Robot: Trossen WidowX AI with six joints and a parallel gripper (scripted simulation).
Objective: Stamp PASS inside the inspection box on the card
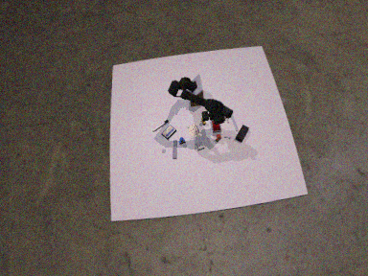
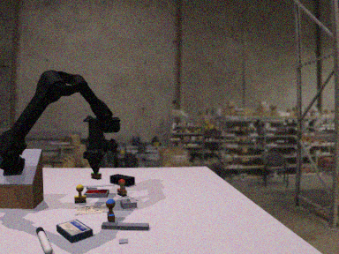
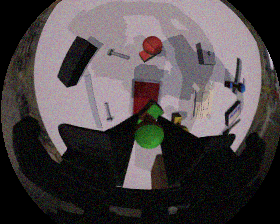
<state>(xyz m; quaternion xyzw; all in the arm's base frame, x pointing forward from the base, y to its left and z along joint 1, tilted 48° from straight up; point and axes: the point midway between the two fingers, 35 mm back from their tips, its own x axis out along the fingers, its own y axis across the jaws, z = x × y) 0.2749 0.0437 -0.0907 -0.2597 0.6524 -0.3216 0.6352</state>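
Now: gripper tip 9 cm above the ink pad. The rest, counted from my gripper tip: green-knobbed stamp (right at my gripper tip); yellow-knobbed stamp (8 cm to the right, 7 cm below, 5 cm behind); red-knobbed stamp (10 cm ahead, 7 cm below, 1 cm to the right).
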